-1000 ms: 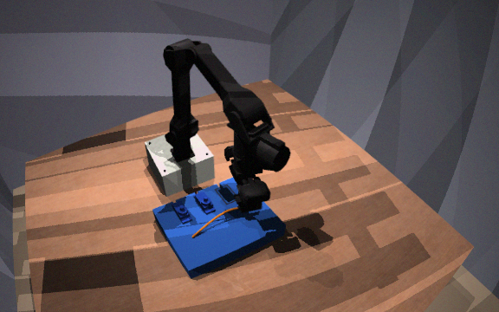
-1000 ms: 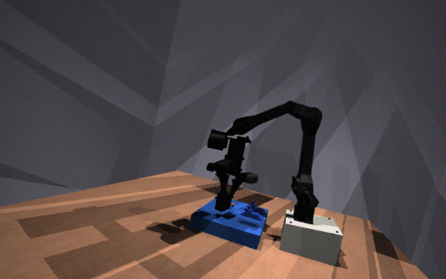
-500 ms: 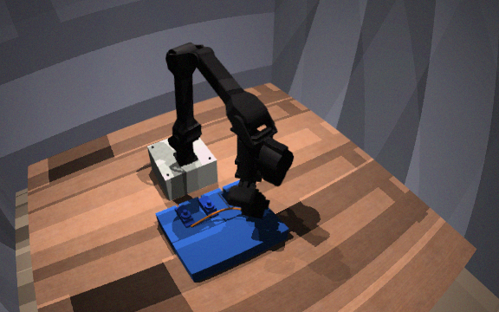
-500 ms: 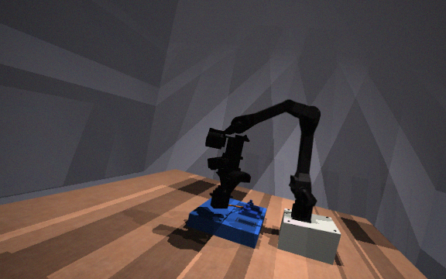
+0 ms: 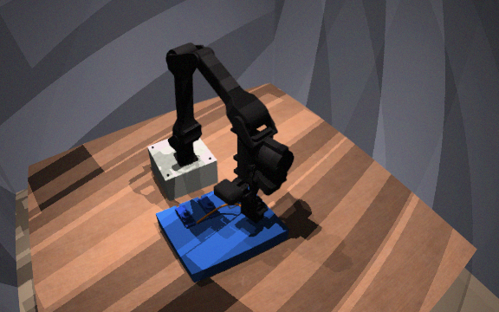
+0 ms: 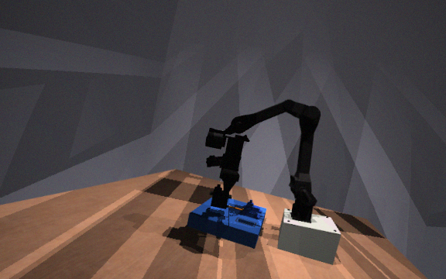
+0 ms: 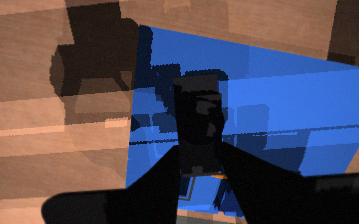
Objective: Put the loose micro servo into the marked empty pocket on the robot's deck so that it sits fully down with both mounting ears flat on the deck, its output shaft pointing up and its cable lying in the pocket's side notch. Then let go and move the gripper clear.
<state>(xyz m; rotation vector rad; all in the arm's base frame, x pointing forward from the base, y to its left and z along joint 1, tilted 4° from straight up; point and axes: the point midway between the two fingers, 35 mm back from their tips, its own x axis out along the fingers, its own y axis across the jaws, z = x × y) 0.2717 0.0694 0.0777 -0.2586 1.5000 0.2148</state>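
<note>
The blue robot deck lies 10 cm below my gripper tip, 7 cm to the right of it and 2 cm ahead of it.
</note>
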